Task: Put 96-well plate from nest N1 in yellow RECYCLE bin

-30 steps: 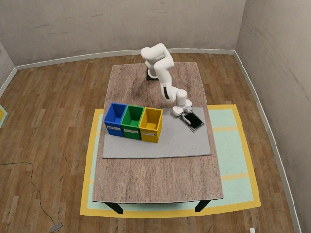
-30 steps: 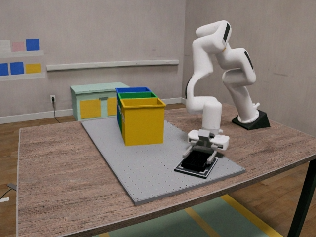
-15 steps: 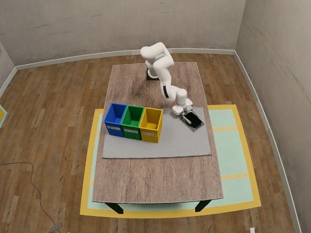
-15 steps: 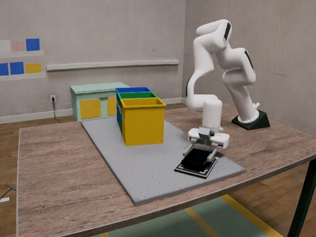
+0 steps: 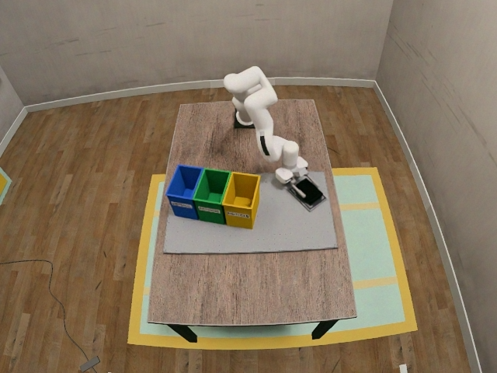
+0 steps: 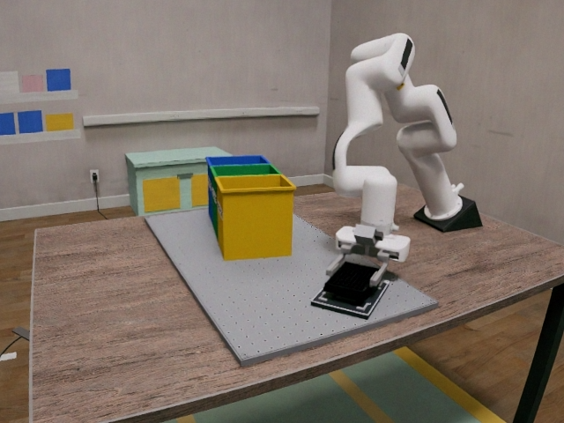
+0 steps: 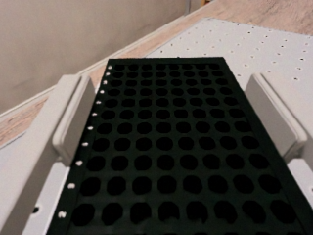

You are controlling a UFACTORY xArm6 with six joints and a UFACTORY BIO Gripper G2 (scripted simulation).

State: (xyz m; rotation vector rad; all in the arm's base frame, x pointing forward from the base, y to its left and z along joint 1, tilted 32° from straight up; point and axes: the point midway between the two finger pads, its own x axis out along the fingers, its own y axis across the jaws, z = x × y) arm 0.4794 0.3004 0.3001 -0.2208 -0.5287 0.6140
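Now: hand 4 cm above the plate nest N1. The rest, counted from my hand: black 96-well plate 1 cm below; yellow recycle bin 32 cm to the right, 8 cm ahead, 4 cm above; green bin 45 cm to the right, 5 cm ahead, 4 cm above.
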